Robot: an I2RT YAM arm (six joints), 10 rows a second.
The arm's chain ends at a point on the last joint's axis. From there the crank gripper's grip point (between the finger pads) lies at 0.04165 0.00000 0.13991 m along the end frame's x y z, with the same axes.
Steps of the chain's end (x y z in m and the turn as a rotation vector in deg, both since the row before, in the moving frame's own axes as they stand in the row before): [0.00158, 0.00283, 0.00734, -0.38, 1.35, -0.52]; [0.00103, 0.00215, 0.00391, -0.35, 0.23, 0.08]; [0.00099, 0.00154, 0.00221, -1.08, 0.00, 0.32]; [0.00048, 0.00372, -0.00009, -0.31, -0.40, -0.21]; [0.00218, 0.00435, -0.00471, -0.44, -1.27, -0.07]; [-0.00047, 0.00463, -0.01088, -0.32, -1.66, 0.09]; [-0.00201, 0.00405, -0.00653, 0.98, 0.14, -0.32]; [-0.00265, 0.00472, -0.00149, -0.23, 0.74, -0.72]
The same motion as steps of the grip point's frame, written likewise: [0.00487, 0.00336, 0.00632, -0.38, 1.35, -0.52]; [0.00159, 0.00306, 0.00374, -0.35, 0.23, 0.08]; [0.00098, 0.00441, 0.00218, -1.08, 0.00, 0.32]; [-0.00050, 0.00433, 0.00020, -0.31, -0.40, -0.21]; [-0.00093, 0.00538, -0.00383, -0.44, -1.27, -0.07]; [-0.00454, 0.00548, -0.00973, -0.32, -1.66, 0.09]; [-0.00168, 0.00142, -0.00665, 0.98, 0.14, -0.32]; [-0.00085, 0.00475, -0.00204, -0.23, 0.74, -0.72]
